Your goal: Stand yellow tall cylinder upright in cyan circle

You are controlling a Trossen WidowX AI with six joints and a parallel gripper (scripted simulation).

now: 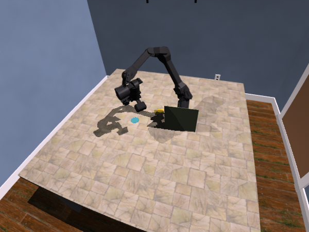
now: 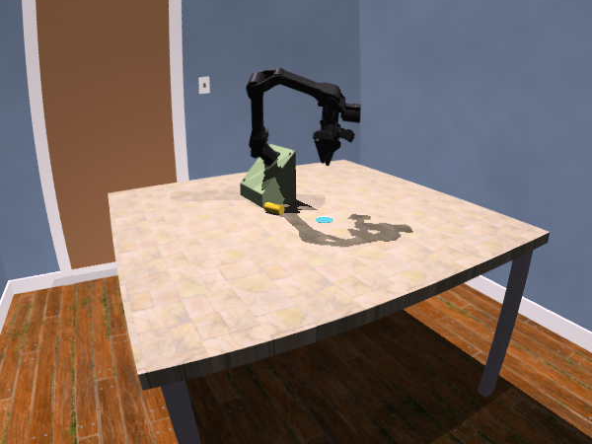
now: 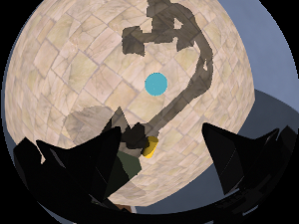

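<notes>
My hand is 100 mm past the yellow tall cylinder, 150 mm to the left of it and 190 mm above it. Also, from my hand: cyan circle 50 mm ahead, 40 mm to the right, 210 mm below.
</notes>
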